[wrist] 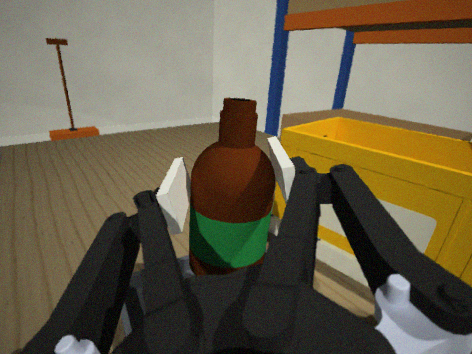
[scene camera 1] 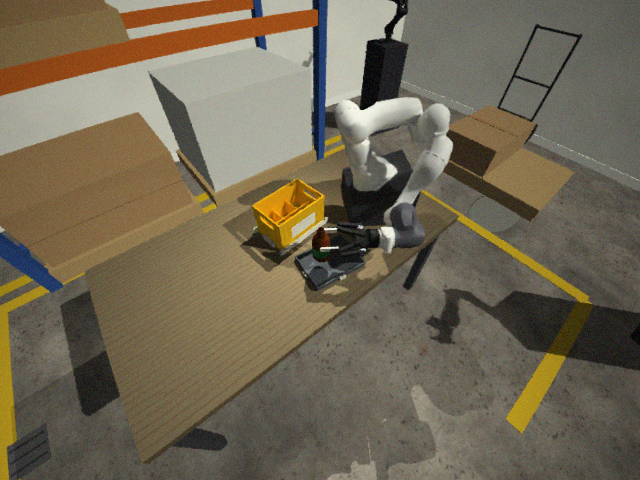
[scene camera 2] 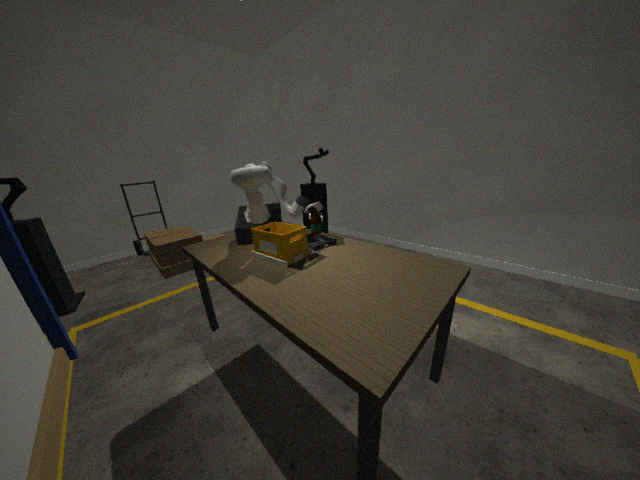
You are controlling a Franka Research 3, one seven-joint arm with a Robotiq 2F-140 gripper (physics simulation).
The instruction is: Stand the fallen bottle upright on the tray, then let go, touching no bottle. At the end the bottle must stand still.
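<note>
A brown bottle with a green label stands upright between my fingers, neck up. My gripper is shut on it from the side, with one white fingertip pad on each side of its body. The bottle is over the dark grey tray, near the tray's crate side. Its base appears a little above the tray floor, with a dark shadow below it; the exact gap is hard to tell. In the wrist view the bottle's base is partly hidden by the gripper body.
A yellow crate with inner dividers stands beside the tray on the wooden table. The robot's dark base is behind the tray. A rack with blue posts stands beyond the table.
</note>
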